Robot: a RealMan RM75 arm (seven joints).
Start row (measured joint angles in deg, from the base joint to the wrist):
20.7 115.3 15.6 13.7 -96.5 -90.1 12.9
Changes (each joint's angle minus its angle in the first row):
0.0 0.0 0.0 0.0 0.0 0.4 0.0
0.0 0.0 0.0 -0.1 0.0 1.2 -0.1
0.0 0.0 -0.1 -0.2 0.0 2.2 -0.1
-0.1 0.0 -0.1 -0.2 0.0 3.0 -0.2
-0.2 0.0 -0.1 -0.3 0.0 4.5 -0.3
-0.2 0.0 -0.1 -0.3 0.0 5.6 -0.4
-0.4 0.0 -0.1 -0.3 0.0 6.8 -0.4
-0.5 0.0 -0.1 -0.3 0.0 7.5 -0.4
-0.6 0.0 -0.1 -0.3 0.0 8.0 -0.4
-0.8 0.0 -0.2 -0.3 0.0 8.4 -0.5
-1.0 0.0 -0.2 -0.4 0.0 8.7 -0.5
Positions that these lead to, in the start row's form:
20.7 115.3 15.6 13.7 -96.5 -89.7 12.9
20.7 115.3 15.6 13.6 -96.5 -88.9 12.8
20.7 115.3 15.5 13.5 -96.5 -87.9 12.8
20.6 115.3 15.5 13.5 -96.5 -87.1 12.7
20.5 115.3 15.5 13.4 -96.5 -85.6 12.6
20.5 115.3 15.5 13.4 -96.5 -84.5 12.5
20.3 115.3 15.5 13.4 -96.5 -83.3 12.5
20.2 115.3 15.5 13.4 -96.5 -82.6 12.5
20.1 115.3 15.5 13.4 -96.5 -82.1 12.5
19.9 115.3 15.4 13.4 -96.5 -81.7 12.4
19.7 115.3 15.4 13.3 -96.5 -81.4 12.4

